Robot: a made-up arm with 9 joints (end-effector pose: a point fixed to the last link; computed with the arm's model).
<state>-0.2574 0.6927 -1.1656 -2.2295 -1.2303 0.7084 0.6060 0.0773 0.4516</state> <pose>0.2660 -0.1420 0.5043 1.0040 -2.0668 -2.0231</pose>
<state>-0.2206 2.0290 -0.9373 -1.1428 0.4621 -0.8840 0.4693 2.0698 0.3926</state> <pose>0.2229 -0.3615 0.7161 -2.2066 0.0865 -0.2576</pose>
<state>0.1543 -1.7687 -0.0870 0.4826 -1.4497 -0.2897 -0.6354 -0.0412 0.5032</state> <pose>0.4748 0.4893 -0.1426 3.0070 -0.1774 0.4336</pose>
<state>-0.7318 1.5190 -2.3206 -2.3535 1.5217 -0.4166 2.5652 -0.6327 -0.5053</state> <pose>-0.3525 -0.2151 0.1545 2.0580 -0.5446 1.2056</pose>
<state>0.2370 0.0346 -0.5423 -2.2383 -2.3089 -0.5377 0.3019 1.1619 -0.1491</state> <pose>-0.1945 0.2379 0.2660 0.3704 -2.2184 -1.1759</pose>
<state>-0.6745 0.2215 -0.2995 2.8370 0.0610 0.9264 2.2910 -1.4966 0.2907</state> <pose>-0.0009 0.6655 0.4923 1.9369 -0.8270 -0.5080</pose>
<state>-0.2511 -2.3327 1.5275 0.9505 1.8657 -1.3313 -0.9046 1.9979 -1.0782</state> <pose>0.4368 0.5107 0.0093 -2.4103 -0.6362 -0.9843</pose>
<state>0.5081 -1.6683 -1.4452 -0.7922 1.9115 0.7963 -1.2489 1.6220 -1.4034</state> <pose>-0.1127 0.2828 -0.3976 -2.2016 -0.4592 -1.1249</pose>
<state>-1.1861 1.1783 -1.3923 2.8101 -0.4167 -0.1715 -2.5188 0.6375 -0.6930</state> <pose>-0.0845 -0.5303 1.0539 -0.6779 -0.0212 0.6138</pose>
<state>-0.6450 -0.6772 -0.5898 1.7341 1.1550 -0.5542 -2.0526 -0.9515 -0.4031</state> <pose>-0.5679 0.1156 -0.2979 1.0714 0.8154 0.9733</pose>
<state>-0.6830 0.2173 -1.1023 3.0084 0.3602 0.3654 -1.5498 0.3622 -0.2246</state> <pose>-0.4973 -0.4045 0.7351 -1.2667 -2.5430 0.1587</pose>
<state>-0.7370 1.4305 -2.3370 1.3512 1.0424 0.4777 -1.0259 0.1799 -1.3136</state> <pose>-0.1872 0.3166 0.5902 -1.7864 0.8801 -1.8132</pose>
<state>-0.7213 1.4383 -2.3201 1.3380 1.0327 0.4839 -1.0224 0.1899 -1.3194</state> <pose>-0.1740 0.3156 0.6019 -1.7710 0.9050 -1.8092</pose>
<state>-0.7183 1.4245 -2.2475 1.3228 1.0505 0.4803 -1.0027 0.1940 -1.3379</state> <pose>-0.1455 0.3192 0.6189 -1.8643 0.9349 -1.7425</pose>
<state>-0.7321 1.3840 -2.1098 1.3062 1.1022 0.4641 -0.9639 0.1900 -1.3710</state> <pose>-0.0976 0.3315 0.6350 -2.0836 0.9664 -1.5907</pose>
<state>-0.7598 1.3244 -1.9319 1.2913 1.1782 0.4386 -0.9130 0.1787 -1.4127</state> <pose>-0.0375 0.3540 0.6383 -2.3769 0.9885 -1.3620</pose>
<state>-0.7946 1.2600 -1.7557 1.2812 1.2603 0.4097 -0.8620 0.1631 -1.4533</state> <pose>0.0187 0.3825 0.6242 -2.6638 0.9920 -1.0967</pose>
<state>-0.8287 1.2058 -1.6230 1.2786 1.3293 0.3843 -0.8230 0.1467 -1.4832</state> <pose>0.0549 0.4078 0.6013 2.8456 -0.9638 0.8532</pose>
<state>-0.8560 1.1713 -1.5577 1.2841 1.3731 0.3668 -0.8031 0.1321 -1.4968</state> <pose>0.0645 0.4227 0.5841 2.8437 -0.8934 0.6847</pose>
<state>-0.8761 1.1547 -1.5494 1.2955 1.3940 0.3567 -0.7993 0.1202 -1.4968</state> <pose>0.0537 0.4272 0.5776 2.8504 -0.8431 0.6301</pose>
